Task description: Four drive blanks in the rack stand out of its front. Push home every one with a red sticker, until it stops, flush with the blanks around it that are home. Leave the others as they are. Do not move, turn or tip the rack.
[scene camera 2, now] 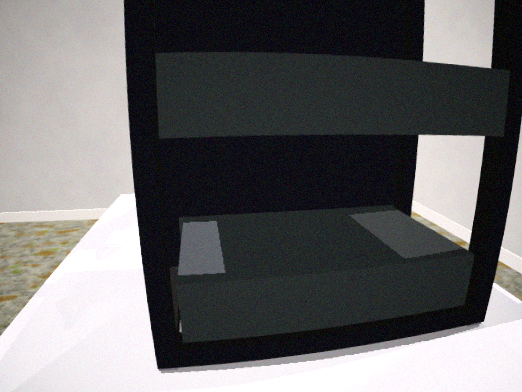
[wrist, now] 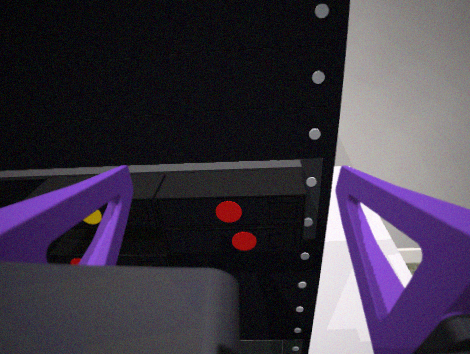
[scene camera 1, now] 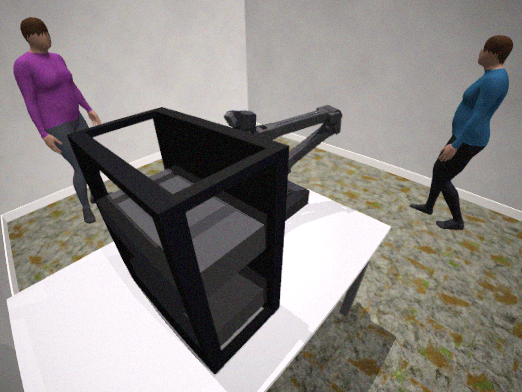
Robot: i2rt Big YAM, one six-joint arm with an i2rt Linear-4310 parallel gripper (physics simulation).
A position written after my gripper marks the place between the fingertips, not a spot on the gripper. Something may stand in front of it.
Observation:
In view: my gripper (wrist: 234,177) and a black rack (scene camera 2: 274,156).
The black rack shows as well in the wrist view (wrist: 228,124) and in scene camera 1 (scene camera 1: 203,239).

